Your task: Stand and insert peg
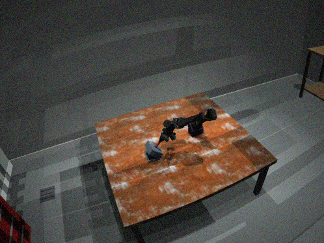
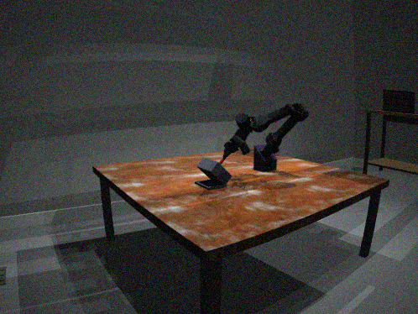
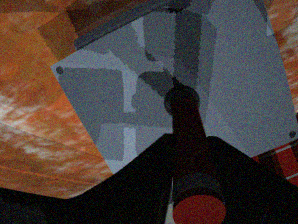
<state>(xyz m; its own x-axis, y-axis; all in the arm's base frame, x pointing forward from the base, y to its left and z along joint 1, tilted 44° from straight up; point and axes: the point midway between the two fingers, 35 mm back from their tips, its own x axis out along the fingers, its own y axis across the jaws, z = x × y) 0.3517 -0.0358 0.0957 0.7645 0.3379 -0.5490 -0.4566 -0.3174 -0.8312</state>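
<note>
Now: the sloped panel 50 mm ahead of my gripper tip, 10 mm to the right of it and 60 mm below it. Also, from my gripper tip: peg (10 mm behind, 10 mm above).
</note>
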